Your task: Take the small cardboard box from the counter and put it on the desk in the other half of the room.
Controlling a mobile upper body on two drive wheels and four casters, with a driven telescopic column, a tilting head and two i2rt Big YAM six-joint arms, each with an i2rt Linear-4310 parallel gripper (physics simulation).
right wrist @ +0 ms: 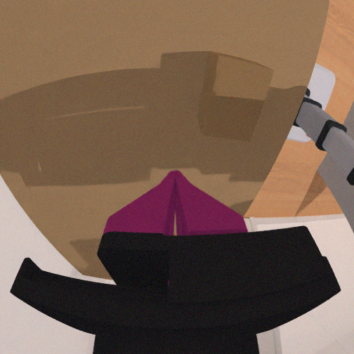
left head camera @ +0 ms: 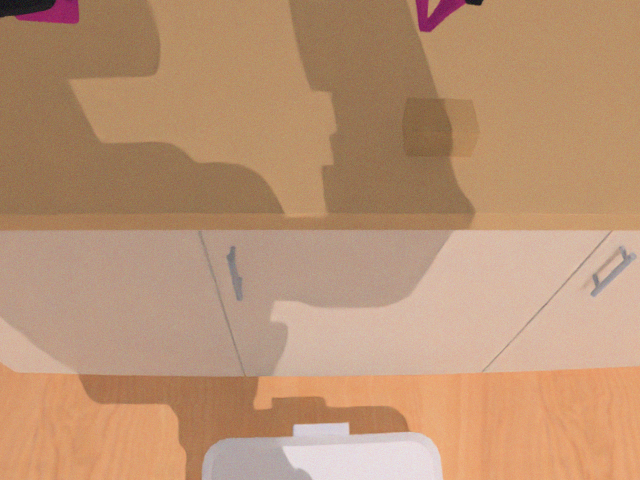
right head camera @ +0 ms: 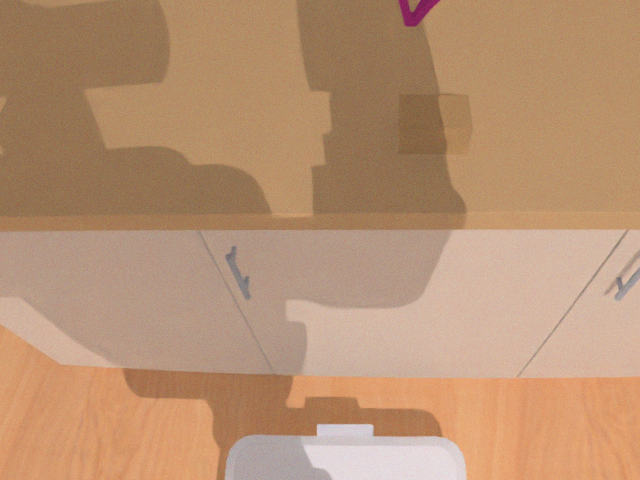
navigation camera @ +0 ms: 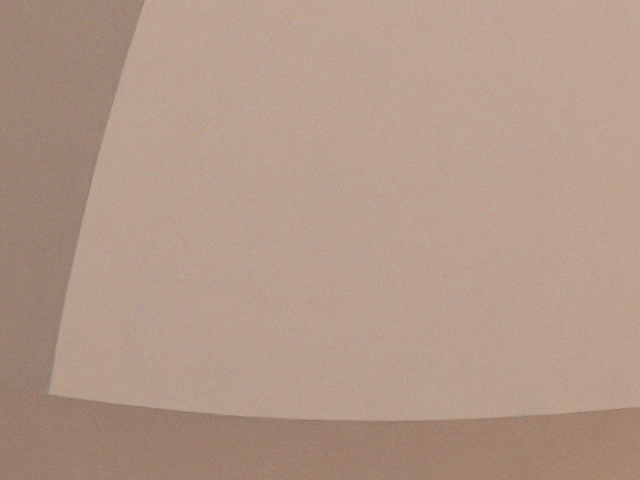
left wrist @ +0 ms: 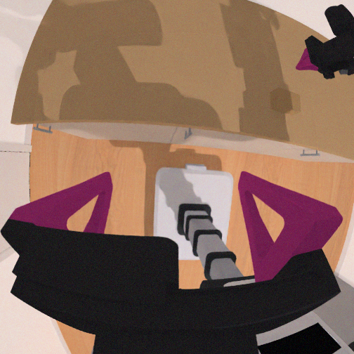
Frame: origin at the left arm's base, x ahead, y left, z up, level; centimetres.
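Where they show: right gripper, between the fingertips: [left head camera: 424, 30] [right head camera: 410, 25].
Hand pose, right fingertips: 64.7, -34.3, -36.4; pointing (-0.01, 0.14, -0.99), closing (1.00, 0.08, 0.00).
Each offset is from my right fingertips to the centre of the thing, as dx, dy, dz. "pt": to the spot under its first point. Level surfaces: height alone.
The small cardboard box {-6.4, -3.1, -11.0} [left head camera: 439, 128] [right head camera: 434, 125] [left wrist: 284, 100] [right wrist: 234, 100] stands on the brown counter {dz -13.5} [left head camera: 558, 155] [right head camera: 558, 155] [left wrist: 185, 65] [right wrist: 125, 25], partly in shadow and close to it in colour. My right gripper [right wrist: 174, 178] [left head camera: 424, 28] [right head camera: 410, 23] is shut and empty. It is apart from the box, beyond it from the counter's front edge in the head views. My left gripper [left wrist: 175, 178] is open and empty, well to the left of the box; part of it shows at the top left of the left head view. The desk does not show in these views.
Pale cabinet doors {pt -16.4, +3.6, -61.2} [left head camera: 361, 335] [right head camera: 387, 341] with grey handles {pt -19.0, +25.5, -27.9} [left head camera: 235, 273] [right head camera: 238, 273] are under the counter's front edge. My white base [left head camera: 372, 459] [right head camera: 387, 459] [left wrist: 215, 182] stands on the wooden floor in front of them. A pale surface [navigation camera: 361, 206] fills most of the navigation view.
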